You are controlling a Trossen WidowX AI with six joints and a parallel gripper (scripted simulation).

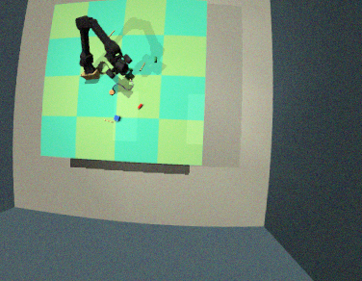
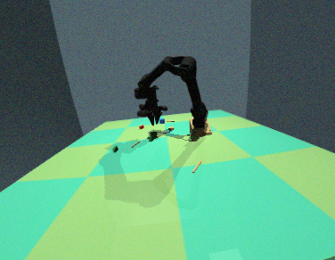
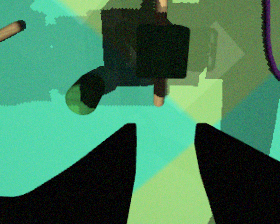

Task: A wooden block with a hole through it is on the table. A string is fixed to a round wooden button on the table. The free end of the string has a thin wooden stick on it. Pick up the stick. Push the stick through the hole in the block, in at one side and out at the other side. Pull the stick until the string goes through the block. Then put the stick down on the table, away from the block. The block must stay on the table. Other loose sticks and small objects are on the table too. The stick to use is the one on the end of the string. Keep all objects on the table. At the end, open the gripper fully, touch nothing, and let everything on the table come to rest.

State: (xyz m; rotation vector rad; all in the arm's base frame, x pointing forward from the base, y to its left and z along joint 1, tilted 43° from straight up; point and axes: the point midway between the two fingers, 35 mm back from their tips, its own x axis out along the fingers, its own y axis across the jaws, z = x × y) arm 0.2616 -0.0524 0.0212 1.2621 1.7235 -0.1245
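The small green cylinder is 40 mm ahead of my gripper tip, 40 mm to the left of it and 70 mm below it. From my gripper tip the other things lie so: red piece: 100 mm ahead, 240 mm to the right, 70 mm below; then small dark piece: 220 mm ahead, 110 mm to the left, 70 mm below; then round button: 110 mm behind, 130 mm to the right, 80 mm below.
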